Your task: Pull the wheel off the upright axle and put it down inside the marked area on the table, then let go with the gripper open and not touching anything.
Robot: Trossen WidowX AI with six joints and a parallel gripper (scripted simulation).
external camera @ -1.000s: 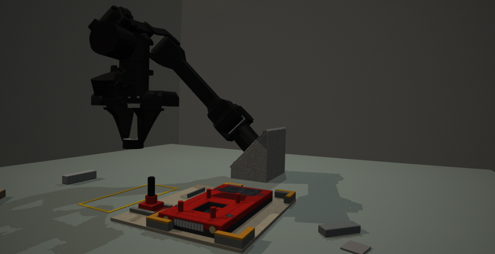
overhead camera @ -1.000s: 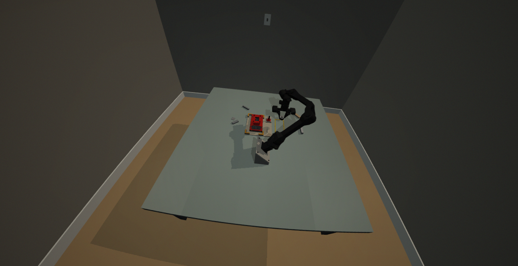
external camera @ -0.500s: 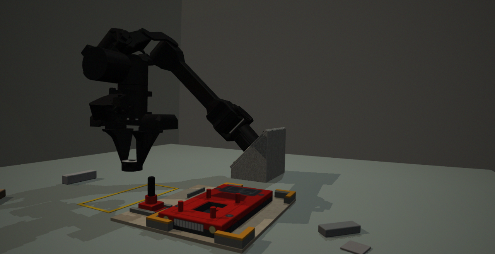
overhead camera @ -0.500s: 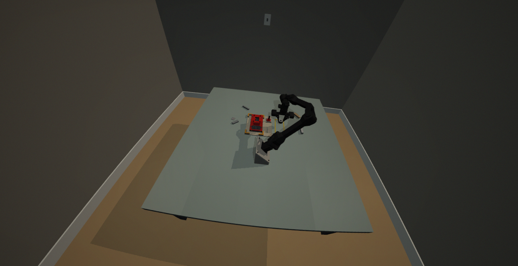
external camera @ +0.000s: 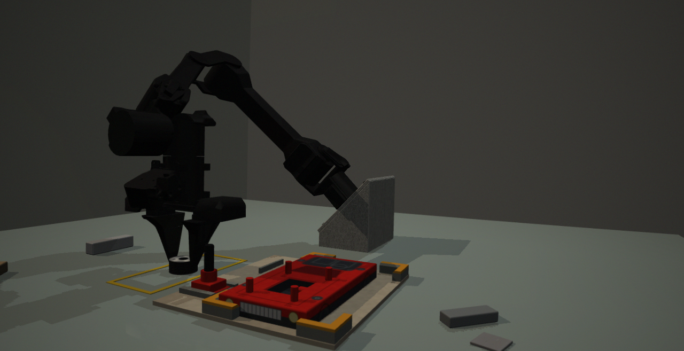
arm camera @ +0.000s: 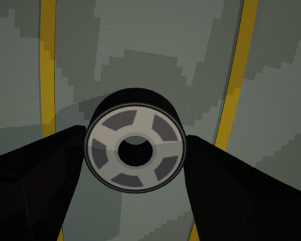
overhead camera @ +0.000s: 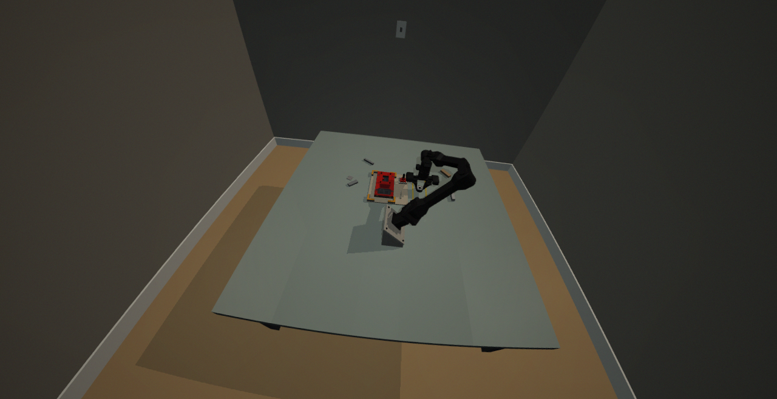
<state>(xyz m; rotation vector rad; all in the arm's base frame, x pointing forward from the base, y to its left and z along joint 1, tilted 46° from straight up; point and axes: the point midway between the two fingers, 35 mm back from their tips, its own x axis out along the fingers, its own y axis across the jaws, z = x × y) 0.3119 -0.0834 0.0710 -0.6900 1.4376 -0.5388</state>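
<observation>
Right now my gripper tip is right at the black wheel. The rest, counted from my gripper tip: black upright axle (50 mm ahead, 110 mm to the left, 20 mm above).
</observation>
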